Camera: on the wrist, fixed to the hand. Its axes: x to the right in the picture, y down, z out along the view.
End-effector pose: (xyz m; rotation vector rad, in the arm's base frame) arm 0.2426 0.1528 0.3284 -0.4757 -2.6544 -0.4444
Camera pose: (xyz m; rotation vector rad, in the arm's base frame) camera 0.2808 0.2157 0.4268 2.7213 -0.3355 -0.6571
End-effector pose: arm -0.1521 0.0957 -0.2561 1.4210 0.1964 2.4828
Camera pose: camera -0.2449 0.0156 -0.2485 -0.7047 1.1385 0.0904
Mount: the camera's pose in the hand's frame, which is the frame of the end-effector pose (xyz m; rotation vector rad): 0.0268 0.0939 -0.0746 0.0637 0.9923 -2.9411
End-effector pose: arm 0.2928 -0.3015 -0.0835 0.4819 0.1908 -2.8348
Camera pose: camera 0.3170 -0.3849 -0.1705 -0.5199 -0.3659 0.1814
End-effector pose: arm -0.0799 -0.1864 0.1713 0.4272 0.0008 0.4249
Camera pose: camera -0.0996 -0.0684 0.1434 -0.1216 1.4135 -2.3155
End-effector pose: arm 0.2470 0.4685 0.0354 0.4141 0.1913 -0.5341
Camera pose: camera 0.3141 0.5617 -0.0082 -0.0483 -1.3202 2.2465
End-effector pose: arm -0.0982 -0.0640 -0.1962 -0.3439 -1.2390 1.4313
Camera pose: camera -0.0989 0.0144 -0.2908 0.6843 0.1015 -1.2329
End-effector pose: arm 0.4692 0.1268 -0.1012 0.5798 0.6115 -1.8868
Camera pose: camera 0.5553 0.1242 -0.1889 -0.0529 -0.8104 0.9109
